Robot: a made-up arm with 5 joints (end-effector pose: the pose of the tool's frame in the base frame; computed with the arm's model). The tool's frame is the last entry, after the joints. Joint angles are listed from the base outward.
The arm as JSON. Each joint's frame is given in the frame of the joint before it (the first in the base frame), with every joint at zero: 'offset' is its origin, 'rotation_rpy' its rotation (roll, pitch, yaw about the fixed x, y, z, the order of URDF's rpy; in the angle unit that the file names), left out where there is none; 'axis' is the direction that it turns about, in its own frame. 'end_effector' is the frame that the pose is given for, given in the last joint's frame.
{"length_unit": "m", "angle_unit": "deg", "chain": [
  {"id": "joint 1", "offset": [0.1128, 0.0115, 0.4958], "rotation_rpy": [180.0, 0.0, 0.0], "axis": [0.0, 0.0, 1.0]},
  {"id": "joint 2", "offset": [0.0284, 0.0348, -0.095], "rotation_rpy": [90.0, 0.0, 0.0], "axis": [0.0, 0.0, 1.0]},
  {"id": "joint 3", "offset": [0.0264, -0.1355, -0.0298], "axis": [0.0, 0.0, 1.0]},
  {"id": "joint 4", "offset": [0.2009, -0.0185, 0.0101], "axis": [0.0, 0.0, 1.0]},
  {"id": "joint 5", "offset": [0.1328, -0.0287, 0.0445], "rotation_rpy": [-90.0, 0.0, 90.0], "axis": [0.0, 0.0, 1.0]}
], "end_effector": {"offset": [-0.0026, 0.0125, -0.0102], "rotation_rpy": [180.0, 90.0, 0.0]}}
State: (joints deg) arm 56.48 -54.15 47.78 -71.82 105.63
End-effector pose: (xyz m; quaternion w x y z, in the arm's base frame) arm 0.1766 -0.0923 0.8804 0.1755 -0.7251 -0.0432 -0.6645
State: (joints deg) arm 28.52 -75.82 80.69 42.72 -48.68
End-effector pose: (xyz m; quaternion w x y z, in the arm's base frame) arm 0.2940 -0.1100 0.5596 0.7670 0.4560 0.2634 -0.3665
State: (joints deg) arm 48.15 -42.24 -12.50 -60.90 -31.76
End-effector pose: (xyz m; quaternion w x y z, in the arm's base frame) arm 0.0790 0.0163 1.0020 0.5622 -0.1990 -0.8027 0.0025
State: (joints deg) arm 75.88 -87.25 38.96 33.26 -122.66
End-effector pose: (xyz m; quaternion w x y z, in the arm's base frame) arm 0.1436 -0.1333 0.8392 0.4457 0.6474 -0.5843 -0.2019
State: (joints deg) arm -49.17 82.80 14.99 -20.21 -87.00
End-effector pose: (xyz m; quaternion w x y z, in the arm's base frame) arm 0.2562 0.1572 0.2439 0.6935 0.2988 0.6364 -0.1569
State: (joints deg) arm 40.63 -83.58 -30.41 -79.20 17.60
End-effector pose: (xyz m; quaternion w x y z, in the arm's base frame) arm -0.1538 0.2124 0.7415 0.1592 0.3243 0.9267 0.1031
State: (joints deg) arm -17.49 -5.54 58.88 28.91 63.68
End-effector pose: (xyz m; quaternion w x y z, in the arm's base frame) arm 0.3422 0.0699 0.4419 0.5797 -0.4777 0.4918 0.4402
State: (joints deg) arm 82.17 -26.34 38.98 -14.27 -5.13
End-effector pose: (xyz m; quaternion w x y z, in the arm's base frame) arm 0.1358 -0.3226 0.7323 0.7533 0.0244 -0.0401 -0.6560
